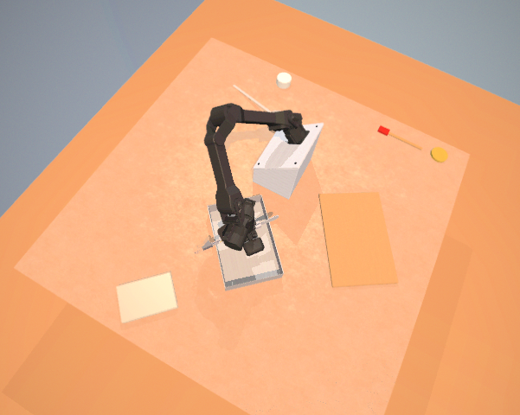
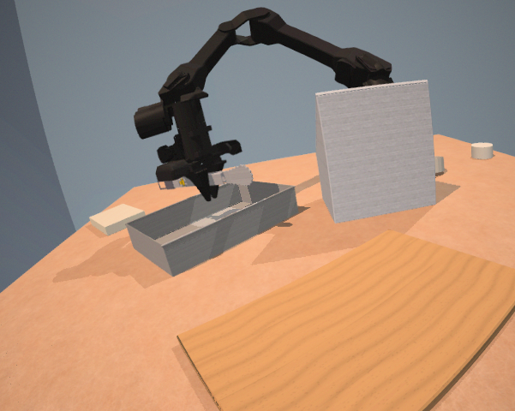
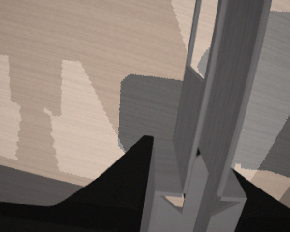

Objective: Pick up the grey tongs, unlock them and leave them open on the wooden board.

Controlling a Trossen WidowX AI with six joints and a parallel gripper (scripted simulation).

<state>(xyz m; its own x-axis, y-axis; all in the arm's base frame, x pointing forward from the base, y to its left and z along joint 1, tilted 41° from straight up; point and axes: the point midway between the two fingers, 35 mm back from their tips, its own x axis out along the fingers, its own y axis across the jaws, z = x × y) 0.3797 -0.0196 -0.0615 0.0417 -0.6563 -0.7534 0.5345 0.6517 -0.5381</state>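
The grey roasting tin is 10 mm ahead of my gripper tip, 10 mm to the left of it and 40 mm below it. From my gripper tip the other things lie so: yellow lock piece 70 mm ahead, 40 mm to the right, 40 mm above; wooden board 250 mm behind, 340 mm to the left, 60 mm below; cream pad 350 mm ahead, 150 mm to the right, 50 mm below.
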